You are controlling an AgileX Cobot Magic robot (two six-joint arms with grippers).
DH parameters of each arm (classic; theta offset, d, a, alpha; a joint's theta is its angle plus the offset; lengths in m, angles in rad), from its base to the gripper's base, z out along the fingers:
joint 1: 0 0.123 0 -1.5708
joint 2: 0.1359 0 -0.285 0
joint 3: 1.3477 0 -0.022 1.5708
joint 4: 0 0.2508 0 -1.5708
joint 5: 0 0 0.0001 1.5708
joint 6: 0 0.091 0 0
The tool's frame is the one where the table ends.
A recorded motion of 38 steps. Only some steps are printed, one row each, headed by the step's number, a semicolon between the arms.
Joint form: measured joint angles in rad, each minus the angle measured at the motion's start. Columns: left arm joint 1, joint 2, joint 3, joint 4, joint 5, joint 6; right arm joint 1, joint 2, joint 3, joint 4, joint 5, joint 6.
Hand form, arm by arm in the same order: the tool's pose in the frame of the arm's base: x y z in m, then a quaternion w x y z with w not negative. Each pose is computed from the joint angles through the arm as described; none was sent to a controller.
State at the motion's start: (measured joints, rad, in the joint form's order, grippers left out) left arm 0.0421 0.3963 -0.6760 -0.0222 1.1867 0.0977; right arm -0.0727 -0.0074 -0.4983 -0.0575 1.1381 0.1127
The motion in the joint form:
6: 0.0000 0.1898 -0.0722 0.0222 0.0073 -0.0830; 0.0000 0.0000 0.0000 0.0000 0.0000 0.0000
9: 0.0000 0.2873 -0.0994 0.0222 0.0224 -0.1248; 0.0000 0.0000 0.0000 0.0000 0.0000 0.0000
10: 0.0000 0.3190 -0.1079 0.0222 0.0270 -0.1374; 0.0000 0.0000 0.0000 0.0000 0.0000 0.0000
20: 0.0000 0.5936 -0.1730 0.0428 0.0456 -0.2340; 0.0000 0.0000 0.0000 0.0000 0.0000 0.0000
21: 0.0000 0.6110 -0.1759 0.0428 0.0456 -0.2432; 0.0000 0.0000 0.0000 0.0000 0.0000 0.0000
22: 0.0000 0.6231 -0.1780 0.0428 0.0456 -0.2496; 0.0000 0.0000 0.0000 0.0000 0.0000 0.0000
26: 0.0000 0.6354 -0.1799 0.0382 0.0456 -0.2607; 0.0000 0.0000 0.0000 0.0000 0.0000 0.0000
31: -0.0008 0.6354 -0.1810 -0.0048 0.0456 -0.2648; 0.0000 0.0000 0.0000 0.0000 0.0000 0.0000
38: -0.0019 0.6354 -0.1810 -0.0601 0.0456 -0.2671; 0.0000 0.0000 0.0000 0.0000 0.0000 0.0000
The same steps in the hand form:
6: 0.0769 0.0032 0.3208 0.30783 -0.01303 0.95131 0.00874; -0.0096 -0.0041 0.2707 0.49089 0.08292 0.86706 -0.01884
9: 0.0950 0.0040 0.3195 0.26706 -0.03334 0.96310 0.00200; -0.0096 -0.0041 0.2707 0.49089 0.08292 0.86706 -0.01884
10: 0.1010 0.0043 0.3186 0.25364 -0.03955 0.96649 0.00030; -0.0096 -0.0041 0.2707 0.49089 0.08292 0.86706 -0.01884
20: 0.1542 0.0083 0.3014 0.14223 -0.08618 0.98607 0.00341; -0.0096 -0.0041 0.2707 0.49089 0.08292 0.86706 -0.01884
21: 0.1575 0.0084 0.2995 0.13507 -0.09073 0.98667 0.00311; -0.0096 -0.0041 0.2707 0.49089 0.08292 0.86706 -0.01884
22: 0.1598 0.0085 0.2981 0.13013 -0.09390 0.98704 0.00294; -0.0096 -0.0041 0.2707 0.49089 0.08292 0.86706 -0.01884
26: 0.1621 0.0082 0.2967 0.12486 -0.09988 0.98713 0.00027; -0.0096 -0.0041 0.2707 0.49089 0.08292 0.86706 -0.01884
31: 0.1624 0.0044 0.2970 0.12408 -0.10602 0.98637 -0.02104; -0.0096 -0.0041 0.2707 0.49089 0.08292 0.86706 -0.01884
38: 0.1626 -0.0005 0.2973 0.12220 -0.11235 0.98495 -0.04820; -0.0096 -0.0041 0.2707 0.49089 0.08292 0.86706 -0.01884

